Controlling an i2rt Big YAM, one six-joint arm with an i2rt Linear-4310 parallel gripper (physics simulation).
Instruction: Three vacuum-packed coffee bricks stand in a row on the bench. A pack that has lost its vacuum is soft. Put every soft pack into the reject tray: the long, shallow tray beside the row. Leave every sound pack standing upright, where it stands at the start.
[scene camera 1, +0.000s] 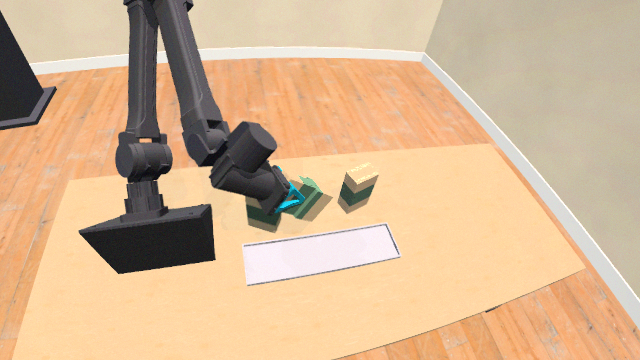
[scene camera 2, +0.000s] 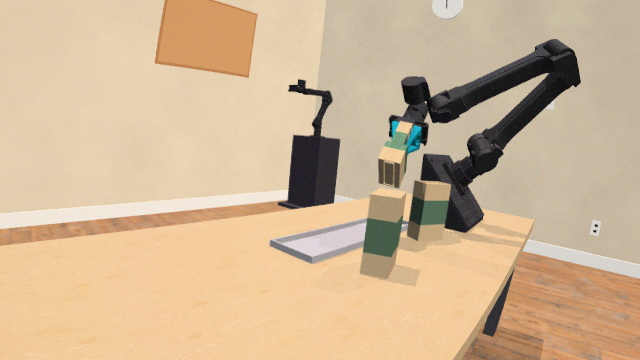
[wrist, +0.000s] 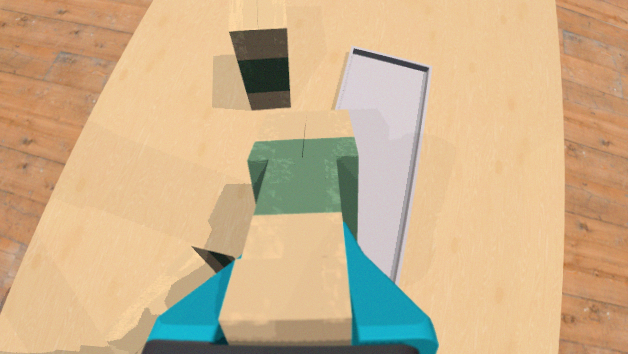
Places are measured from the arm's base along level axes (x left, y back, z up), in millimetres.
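Where they show: gripper, fingertip midpoint: (scene camera 1: 299, 195) (scene camera 2: 397, 152) (wrist: 308, 232); arm's base, origin of the base link: (scene camera 1: 146, 216) (scene camera 2: 454, 179).
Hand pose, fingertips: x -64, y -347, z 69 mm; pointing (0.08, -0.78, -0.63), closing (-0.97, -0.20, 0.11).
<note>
Each offset is from my fingertips to the top centre of the thing. Level surfaces: height alone.
My gripper (scene camera 1: 297, 198) (scene camera 2: 406, 138) (wrist: 308, 232) is shut on a tan coffee pack with a green band @(dz +77, dx -1, dy +4 mm) (scene camera 1: 311, 199) (scene camera 2: 392, 162) (wrist: 304, 175). It holds the pack tilted in the air above the bench; the sides of the green band look dented inward. One pack @(dz -61, dx +85, dy -207 mm) (scene camera 1: 358, 188) (scene camera 2: 382, 237) (wrist: 266, 75) stands upright at the right of the row in scene camera 1. Another pack @(dz -61, dx +77, dy +64 mm) (scene camera 1: 263, 218) (scene camera 2: 430, 212) stands upright at the left, partly hidden by the gripper. The reject tray @(dz -187, dx -54, dy -67 mm) (scene camera 1: 325, 256) (scene camera 2: 313, 258) (wrist: 392, 150) lies beside the row, with no pack in it.
The arm's black base (scene camera 1: 160, 242) (scene camera 2: 466, 215) stands near the left pack. The bench @(dz -201 mm) (scene camera 1: 450, 225) (scene camera 2: 175, 290) (wrist: 500, 225) carries the packs and tray. A second small arm stands on a black pedestal (scene camera 2: 314, 170) away from the bench.
</note>
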